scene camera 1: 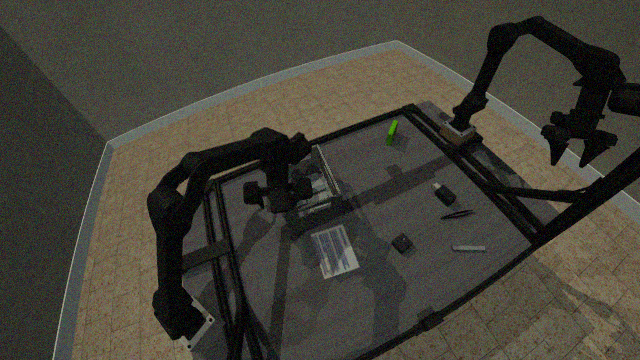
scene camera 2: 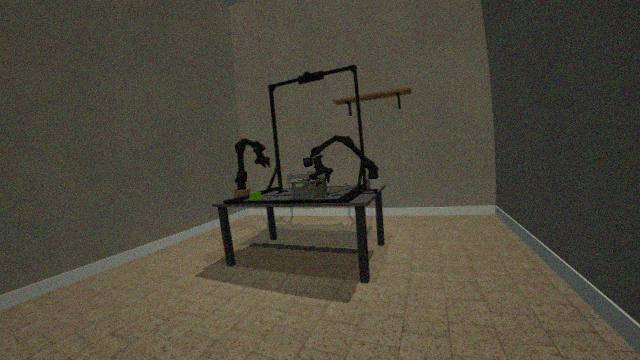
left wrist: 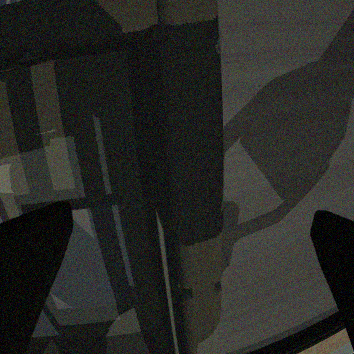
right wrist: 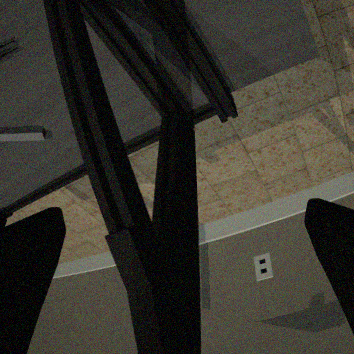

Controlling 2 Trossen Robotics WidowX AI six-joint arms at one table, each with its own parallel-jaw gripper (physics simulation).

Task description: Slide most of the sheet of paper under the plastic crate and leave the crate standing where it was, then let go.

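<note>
The sheet of paper [scene camera 1: 336, 252], white with blue stripes, lies flat on the table just in front of the crate in scene camera 1. The clear plastic crate [scene camera 1: 328, 170] [scene camera 2: 306, 189] [left wrist: 202, 290] stands upright, partly hidden by the left arm. My left gripper [scene camera 2: 324, 176] [left wrist: 195, 220] is open and low at the crate; in the left wrist view the crate's rim runs between its fingers, one finger on the crate's inner side and the other on its outer side. My right gripper [scene camera 1: 569, 164] [scene camera 2: 266, 164] [right wrist: 186, 216] is open and empty, high at the right of scene camera 1.
A bright green block [scene camera 1: 392, 133] [scene camera 2: 255, 196] stands at the table's back. A black bottle-like object [scene camera 1: 444, 194], thin black tweezers [scene camera 1: 457, 214], a small black box [scene camera 1: 402, 243] and a pale bar [scene camera 1: 469, 248] [right wrist: 22, 136] lie to the paper's right. A black frame [scene camera 2: 274, 130] rises from the table.
</note>
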